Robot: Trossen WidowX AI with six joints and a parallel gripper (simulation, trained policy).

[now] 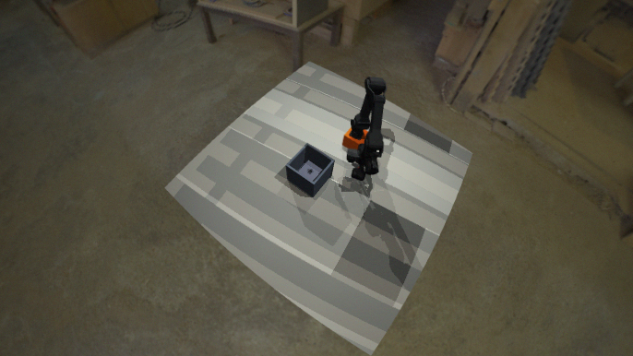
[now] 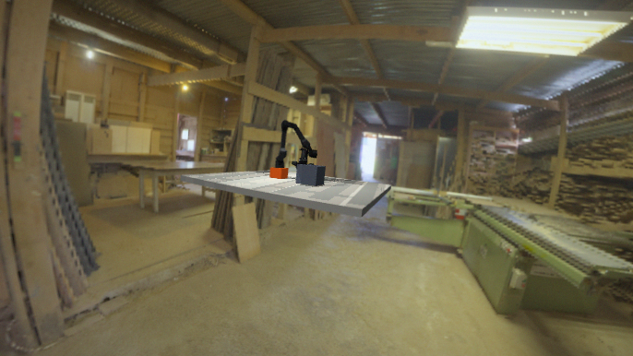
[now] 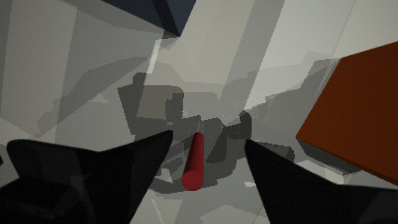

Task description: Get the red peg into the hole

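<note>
My gripper tip is now 1 cm short of the red peg and 2 cm to the right of it.
</note>
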